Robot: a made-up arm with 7 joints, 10 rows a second.
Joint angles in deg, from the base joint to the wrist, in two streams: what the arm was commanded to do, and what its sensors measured. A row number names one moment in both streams.
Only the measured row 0 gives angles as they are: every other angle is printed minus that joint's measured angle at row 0.
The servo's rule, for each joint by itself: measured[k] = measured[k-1] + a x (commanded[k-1-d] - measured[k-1]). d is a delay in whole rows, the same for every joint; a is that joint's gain. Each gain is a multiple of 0.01, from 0.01 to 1. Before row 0 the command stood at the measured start. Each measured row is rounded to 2 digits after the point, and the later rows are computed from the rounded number. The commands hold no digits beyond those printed.
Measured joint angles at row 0:
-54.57 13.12 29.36 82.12 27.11 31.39 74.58
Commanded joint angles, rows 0 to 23:
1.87 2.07 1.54 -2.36 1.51 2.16 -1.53
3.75 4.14 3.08 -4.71 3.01 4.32 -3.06
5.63 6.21 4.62 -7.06 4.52 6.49 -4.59
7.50 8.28 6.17 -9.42 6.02 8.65 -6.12
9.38 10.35 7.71 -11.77 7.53 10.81 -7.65
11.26 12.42 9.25 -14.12 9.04 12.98 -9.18
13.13 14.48 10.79 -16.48 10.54 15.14 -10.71
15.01 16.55 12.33 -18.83 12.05 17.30 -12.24
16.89 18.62 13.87 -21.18 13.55 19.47 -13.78
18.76 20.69 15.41 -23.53 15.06 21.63 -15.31
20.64 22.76 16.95 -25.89 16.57 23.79 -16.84
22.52 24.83 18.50 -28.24 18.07 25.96 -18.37
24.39 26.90 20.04 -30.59 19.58 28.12 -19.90
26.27 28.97 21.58 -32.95 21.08 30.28 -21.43
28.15 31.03 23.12 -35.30 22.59 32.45 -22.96
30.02 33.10 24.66 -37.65 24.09 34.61 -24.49
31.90 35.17 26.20 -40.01 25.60 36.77 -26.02
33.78 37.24 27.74 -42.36 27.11 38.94 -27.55
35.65 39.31 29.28 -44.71 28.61 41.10 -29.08
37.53 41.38 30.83 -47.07 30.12 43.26 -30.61
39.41 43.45 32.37 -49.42 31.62 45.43 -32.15
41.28 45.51 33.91 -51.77 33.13 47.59 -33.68
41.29 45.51 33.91 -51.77 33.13 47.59 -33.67
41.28 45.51 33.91 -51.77 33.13 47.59 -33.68
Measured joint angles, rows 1 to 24:
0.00 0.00 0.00 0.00 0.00 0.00 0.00
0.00 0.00 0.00 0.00 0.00 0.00 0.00
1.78 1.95 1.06 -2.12 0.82 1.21 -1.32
3.65 4.01 2.45 -4.45 2.00 2.95 -2.82
5.53 6.08 3.95 -6.80 3.36 4.93 -4.34
7.40 8.15 5.48 -9.16 4.80 7.01 -5.87
9.28 10.22 7.02 -11.51 6.27 9.14 -7.40
11.16 12.29 8.56 -13.86 7.77 11.29 -8.93
13.03 14.35 10.10 -16.22 9.27 13.45 -10.46
14.91 16.42 11.64 -18.57 10.77 15.61 -11.99
16.79 18.49 13.18 -20.92 12.27 17.77 -13.53
18.66 20.56 14.72 -23.27 13.78 19.93 -15.06
20.54 22.63 16.26 -25.63 15.29 22.09 -16.59
22.42 24.70 17.81 -27.98 16.79 24.26 -18.12
24.29 26.77 19.35 -30.33 18.30 26.42 -19.65
26.17 28.84 20.89 -32.69 19.80 28.58 -21.18
28.05 30.90 22.43 -35.04 21.31 30.75 -22.71
29.92 32.97 23.97 -37.39 22.81 32.91 -24.24
31.80 35.04 25.51 -39.75 24.32 35.07 -25.77
33.68 37.11 27.05 -42.10 25.83 37.24 -27.30
35.55 39.18 28.59 -44.45 27.33 39.40 -28.83
37.43 41.25 30.14 -46.81 28.84 41.56 -30.36
39.31 43.32 31.68 -49.16 30.34 43.73 -31.90
41.18 45.38 33.22 -51.51 31.85 45.89 -33.43
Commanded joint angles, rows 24 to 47:
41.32 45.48 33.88 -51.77 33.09 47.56 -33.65
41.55 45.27 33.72 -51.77 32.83 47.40 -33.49
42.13 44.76 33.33 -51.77 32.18 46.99 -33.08
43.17 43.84 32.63 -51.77 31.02 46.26 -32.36
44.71 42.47 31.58 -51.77 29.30 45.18 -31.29
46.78 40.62 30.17 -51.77 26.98 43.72 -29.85
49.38 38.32 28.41 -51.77 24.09 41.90 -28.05
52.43 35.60 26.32 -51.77 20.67 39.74 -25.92
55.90 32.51 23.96 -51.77 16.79 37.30 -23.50
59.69 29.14 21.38 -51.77 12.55 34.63 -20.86
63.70 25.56 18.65 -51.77 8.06 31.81 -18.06
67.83 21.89 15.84 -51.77 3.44 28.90 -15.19
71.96 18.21 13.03 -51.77 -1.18 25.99 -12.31
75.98 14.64 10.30 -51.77 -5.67 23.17 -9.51
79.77 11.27 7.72 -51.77 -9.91 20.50 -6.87
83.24 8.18 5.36 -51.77 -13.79 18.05 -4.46
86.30 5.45 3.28 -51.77 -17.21 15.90 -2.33
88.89 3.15 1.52 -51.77 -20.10 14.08 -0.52
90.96 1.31 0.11 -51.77 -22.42 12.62 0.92
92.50 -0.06 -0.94 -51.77 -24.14 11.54 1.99
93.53 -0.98 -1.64 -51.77 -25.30 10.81 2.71
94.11 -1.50 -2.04 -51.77 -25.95 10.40 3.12
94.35 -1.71 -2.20 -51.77 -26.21 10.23 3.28
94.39 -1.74 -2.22 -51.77 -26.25 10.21 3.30
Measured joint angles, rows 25 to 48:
41.28 45.50 33.70 -51.74 32.54 46.84 -33.64
41.28 45.51 33.84 -51.77 32.86 47.26 -33.67
41.32 45.48 33.87 -51.77 32.98 47.43 -33.65
41.54 45.28 33.77 -51.77 32.90 47.41 -33.51
42.10 44.79 33.47 -51.77 32.51 47.17 -33.14
43.12 43.90 32.89 -51.77 31.71 46.66 -32.47
44.63 42.56 31.99 -51.77 30.41 45.83 -31.46
46.67 40.74 30.73 -51.77 28.56 44.65 -30.08
49.24 38.47 29.13 -51.77 26.15 43.11 -28.33
52.27 35.77 27.19 -51.77 23.19 41.22 -26.26
55.72 32.71 24.96 -51.77 19.73 39.02 -23.89
59.49 29.35 22.49 -51.77 15.85 36.56 -21.28
63.49 25.79 19.84 -51.77 11.64 33.90 -18.51
67.61 22.12 17.08 -51.77 7.21 31.10 -15.65
71.74 18.44 14.29 -51.77 2.68 28.24 -12.78
75.77 14.87 11.54 -51.77 -1.83 25.40 -9.97
79.57 11.49 8.90 -51.77 -6.19 22.66 -7.30
83.06 8.38 6.46 -51.77 -10.29 20.08 -4.86
86.14 5.63 4.27 -51.77 -14.03 17.74 -2.68
88.75 3.30 2.37 -51.77 -17.31 15.69 -0.82
90.85 1.43 0.81 -51.77 -20.07 13.97 0.68
92.42 0.03 -0.40 -51.77 -22.27 12.61 1.81
93.47 -0.92 -1.26 -51.77 -23.91 11.60 2.58
94.08 -1.47 -1.80 -51.77 -25.01 10.93 3.04

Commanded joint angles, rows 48 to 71:
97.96 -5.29 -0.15 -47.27 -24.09 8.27 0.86
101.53 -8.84 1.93 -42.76 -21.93 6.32 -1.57
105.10 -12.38 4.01 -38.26 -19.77 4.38 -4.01
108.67 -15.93 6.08 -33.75 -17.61 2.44 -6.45
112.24 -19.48 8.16 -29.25 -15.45 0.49 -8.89
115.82 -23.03 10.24 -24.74 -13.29 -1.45 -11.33
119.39 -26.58 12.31 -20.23 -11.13 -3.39 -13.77
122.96 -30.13 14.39 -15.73 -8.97 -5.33 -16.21
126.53 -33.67 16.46 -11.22 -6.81 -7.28 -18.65
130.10 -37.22 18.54 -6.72 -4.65 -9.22 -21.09
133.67 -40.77 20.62 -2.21 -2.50 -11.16 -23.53
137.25 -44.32 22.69 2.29 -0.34 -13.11 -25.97
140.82 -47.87 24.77 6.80 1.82 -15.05 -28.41
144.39 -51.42 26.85 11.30 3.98 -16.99 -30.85
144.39 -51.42 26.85 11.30 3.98 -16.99 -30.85
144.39 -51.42 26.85 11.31 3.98 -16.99 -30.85
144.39 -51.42 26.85 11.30 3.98 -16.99 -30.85
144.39 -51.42 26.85 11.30 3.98 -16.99 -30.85
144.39 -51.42 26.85 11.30 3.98 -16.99 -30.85
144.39 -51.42 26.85 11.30 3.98 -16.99 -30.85
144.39 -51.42 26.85 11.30 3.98 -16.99 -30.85
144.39 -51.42 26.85 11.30 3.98 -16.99 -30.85
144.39 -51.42 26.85 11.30 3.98 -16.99 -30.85
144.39 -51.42 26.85 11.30 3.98 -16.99 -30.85
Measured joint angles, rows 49 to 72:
94.34 -1.70 -2.08 -51.77 -25.66 10.54 3.25
94.39 -1.74 -2.18 -51.77 -25.98 10.36 3.29
97.78 -5.08 -0.78 -47.72 -24.96 9.19 1.20
101.34 -8.61 1.09 -43.26 -23.32 7.58 -1.18
104.91 -12.15 3.10 -38.76 -21.40 5.79 -3.61
108.48 -15.70 5.16 -34.25 -19.35 3.91 -6.05
112.05 -19.25 7.23 -29.75 -17.24 1.99 -8.49
115.63 -22.80 9.31 -25.24 -15.11 0.06 -10.93
119.20 -26.35 11.38 -20.73 -12.96 -1.87 -13.37
122.77 -29.90 13.46 -16.23 -10.81 -3.81 -15.81
126.34 -33.44 15.53 -11.72 -8.65 -5.75 -18.25
129.91 -36.99 17.61 -7.22 -6.49 -7.69 -20.69
133.48 -40.54 19.69 -2.71 -4.34 -9.63 -23.13
137.06 -44.09 21.76 1.79 -2.18 -11.58 -25.57
140.63 -47.64 23.84 6.30 -0.02 -13.52 -28.01
144.20 -51.19 25.92 10.80 2.14 -15.46 -30.45
144.38 -51.41 26.56 11.25 3.13 -16.32 -30.79
144.39 -51.42 26.76 11.30 3.59 -16.70 -30.84
144.39 -51.42 26.82 11.30 3.80 -16.86 -30.85
144.39 -51.42 26.84 11.30 3.90 -16.93 -30.85
144.39 -51.42 26.85 11.30 3.94 -16.96 -30.85
144.39 -51.42 26.85 11.30 3.96 -16.98 -30.85
144.39 -51.42 26.85 11.30 3.97 -16.99 -30.85
144.39 -51.42 26.85 11.30 3.98 -16.99 -30.85

